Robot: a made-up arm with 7 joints.
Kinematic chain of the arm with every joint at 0, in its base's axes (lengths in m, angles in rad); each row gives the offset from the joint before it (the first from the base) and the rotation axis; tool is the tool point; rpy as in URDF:
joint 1: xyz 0 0 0 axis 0.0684 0.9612 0.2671
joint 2: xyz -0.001 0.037 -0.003 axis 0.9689 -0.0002 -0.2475
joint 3: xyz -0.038 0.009 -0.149 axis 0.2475 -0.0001 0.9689
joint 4: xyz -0.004 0 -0.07 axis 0.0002 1 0
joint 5: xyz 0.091 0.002 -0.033 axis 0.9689 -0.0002 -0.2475
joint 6: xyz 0.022 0 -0.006 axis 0.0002 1 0
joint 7: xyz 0.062 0 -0.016 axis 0.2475 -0.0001 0.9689
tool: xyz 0 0 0 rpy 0 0.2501 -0.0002
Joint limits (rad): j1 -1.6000..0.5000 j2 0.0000..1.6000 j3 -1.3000..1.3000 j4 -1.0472..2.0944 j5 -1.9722..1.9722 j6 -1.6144..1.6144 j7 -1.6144..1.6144
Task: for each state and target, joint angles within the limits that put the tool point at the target. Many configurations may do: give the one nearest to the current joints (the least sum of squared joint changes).
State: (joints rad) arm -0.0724 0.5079 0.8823 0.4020 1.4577 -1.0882 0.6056
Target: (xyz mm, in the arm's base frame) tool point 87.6 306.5 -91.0
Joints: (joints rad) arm 0.0274 0.8278 1.1702 0.1340 1.3345 -1.0883 0.6056
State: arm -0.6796 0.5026 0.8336 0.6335 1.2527 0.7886 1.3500
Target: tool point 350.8 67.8 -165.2
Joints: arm -1.1317 0.0000 0.5947 0.7195 1.2015 0.6694 1.3500
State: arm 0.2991 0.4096 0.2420 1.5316 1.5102 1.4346 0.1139
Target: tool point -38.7 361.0 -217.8
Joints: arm 0.0039 0.8165 0.2195 1.3961 1.5007 0.8212 0.1139
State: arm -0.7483 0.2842 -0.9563 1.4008 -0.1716 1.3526 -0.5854
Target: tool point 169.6 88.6 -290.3
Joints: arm -0.9106 0.0278 -0.9281 1.7620 -0.1890 1.6144 -0.5854
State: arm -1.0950 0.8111 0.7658 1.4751 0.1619 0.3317 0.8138
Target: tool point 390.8 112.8 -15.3
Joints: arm -1.3822 0.3291 0.5117 0.7551 0.1573 0.0549 0.8138
